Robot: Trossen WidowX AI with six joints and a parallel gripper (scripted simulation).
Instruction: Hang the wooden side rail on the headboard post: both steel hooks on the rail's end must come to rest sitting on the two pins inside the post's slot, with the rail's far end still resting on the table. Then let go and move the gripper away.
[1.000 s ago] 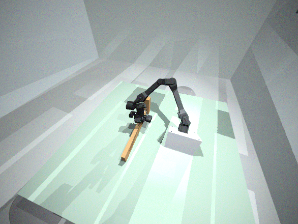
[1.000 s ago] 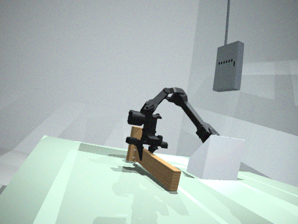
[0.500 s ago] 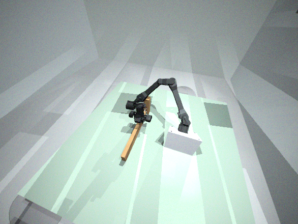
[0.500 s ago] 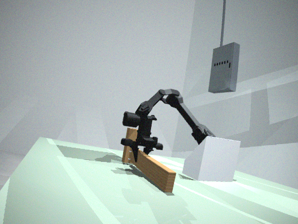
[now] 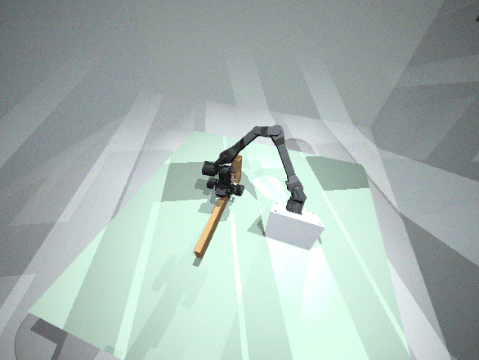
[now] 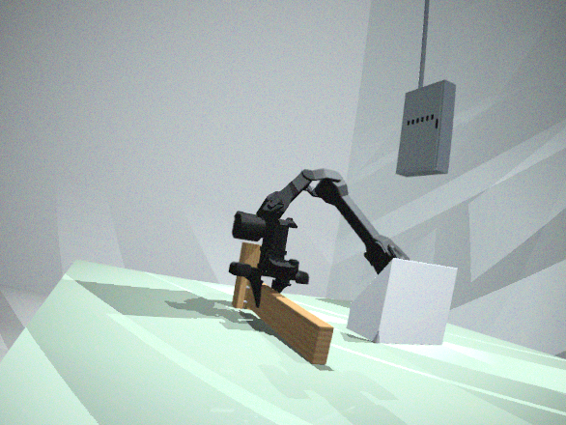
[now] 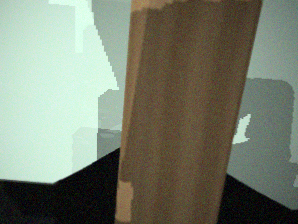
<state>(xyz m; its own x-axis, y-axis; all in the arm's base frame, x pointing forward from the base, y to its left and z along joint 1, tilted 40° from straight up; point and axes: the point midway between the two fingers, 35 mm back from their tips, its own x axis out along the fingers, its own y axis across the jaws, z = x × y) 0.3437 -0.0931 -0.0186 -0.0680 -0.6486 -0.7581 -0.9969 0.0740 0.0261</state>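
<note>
Right now my gripper tip is 17 cm to the left of the headboard post, 4 cm below it and 1 cm past it.
</note>
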